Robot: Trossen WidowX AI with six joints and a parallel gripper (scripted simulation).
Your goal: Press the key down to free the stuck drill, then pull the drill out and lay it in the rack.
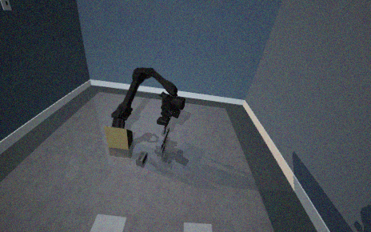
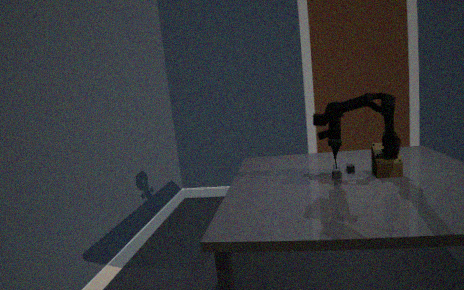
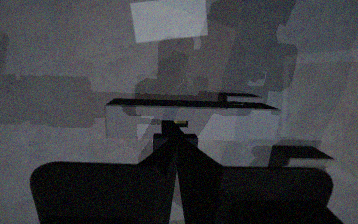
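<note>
Right now the drill is 80 mm below my gripper tip, 40 mm to the right of it and 20 mm behind it. The rest, counted from my gripper tip: rack (170 mm to the right, 120 mm below, 120 mm behind).
</note>
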